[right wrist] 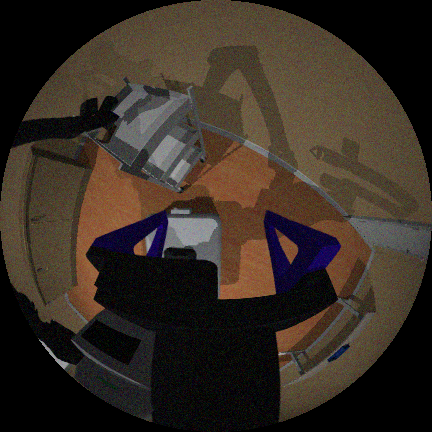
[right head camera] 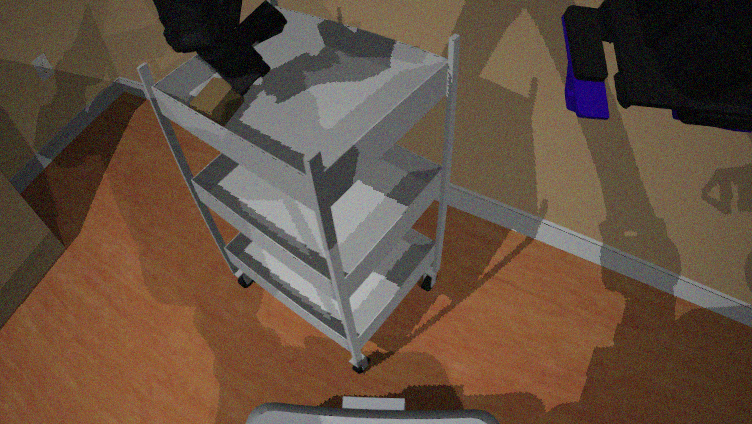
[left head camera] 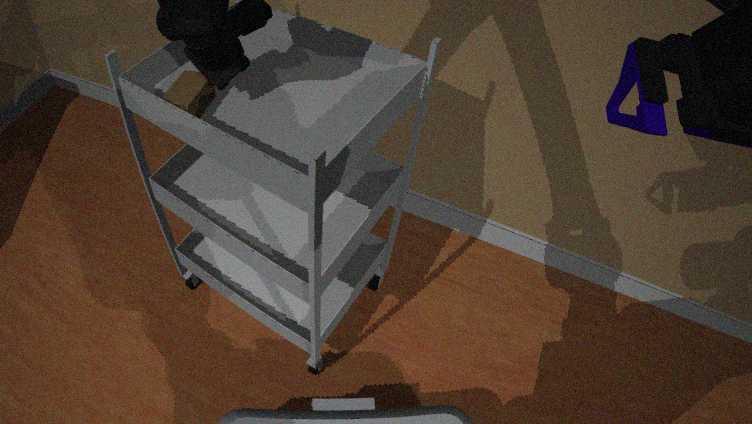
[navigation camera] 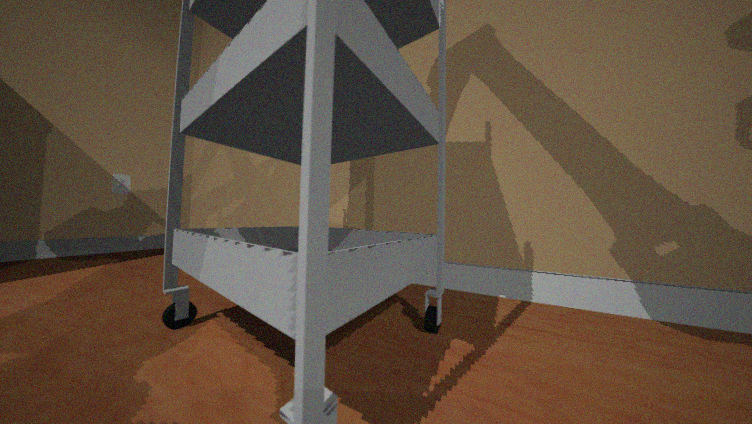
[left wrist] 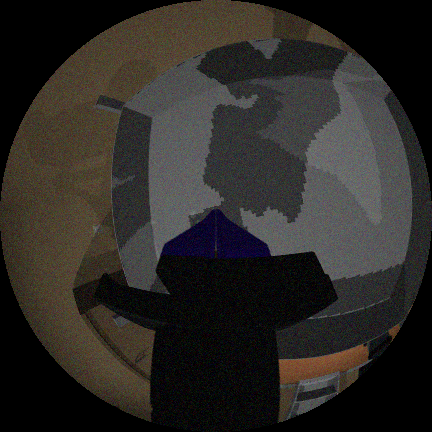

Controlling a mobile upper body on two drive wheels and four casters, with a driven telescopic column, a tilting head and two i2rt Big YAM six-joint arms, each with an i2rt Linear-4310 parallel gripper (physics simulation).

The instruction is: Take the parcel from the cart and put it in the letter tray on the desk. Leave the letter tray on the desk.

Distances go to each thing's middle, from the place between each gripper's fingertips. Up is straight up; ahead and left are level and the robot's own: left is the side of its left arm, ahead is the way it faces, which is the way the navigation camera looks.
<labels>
Now: left hand 7 cm past the brown parcel [left head camera: 192,92] and 6 cm to the right of it.
Now: the brown parcel 500 mm to the left of my right hand, 350 mm ahead of it and 280 mm below it.
</labels>
